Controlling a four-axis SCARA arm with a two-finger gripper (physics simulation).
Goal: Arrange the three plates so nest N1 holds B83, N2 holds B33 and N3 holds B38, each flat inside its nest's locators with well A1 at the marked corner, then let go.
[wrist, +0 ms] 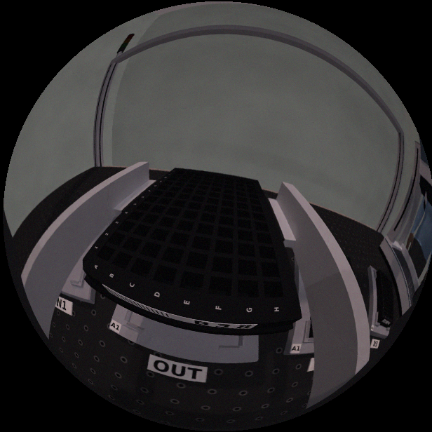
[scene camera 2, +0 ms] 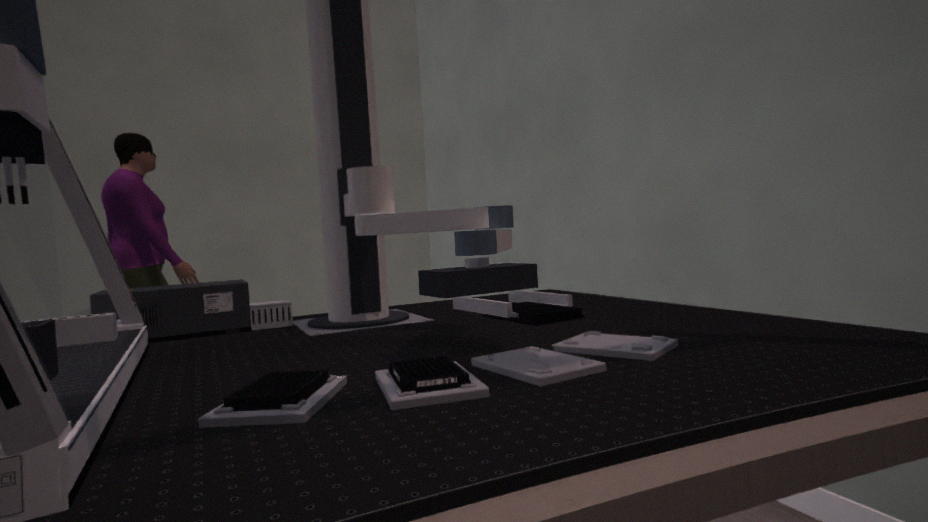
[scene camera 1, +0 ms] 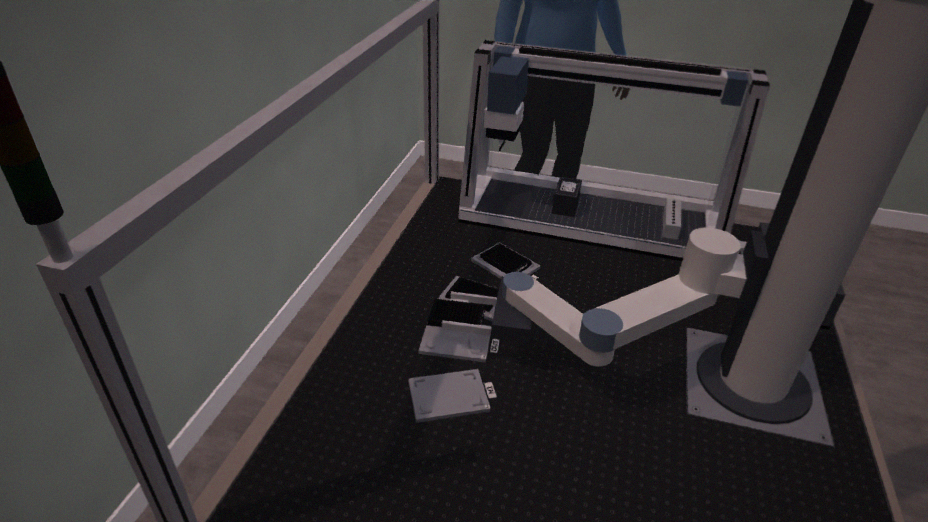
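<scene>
My gripper is shut on plate B38, a black well plate held level in the air near the OUT nest. Its A1 corner is at the near left in the wrist view. Nest N1 is empty. Nest N2 holds a black plate, partly hidden by a finger in scene camera 1. Nest N3 holds another black plate. Their codes are too small to read.
The grey OUT nest is empty, between N1 and N2. A gantry frame stands beyond N3, with a black block on its deck. The arm's column stands across the table from the nests.
</scene>
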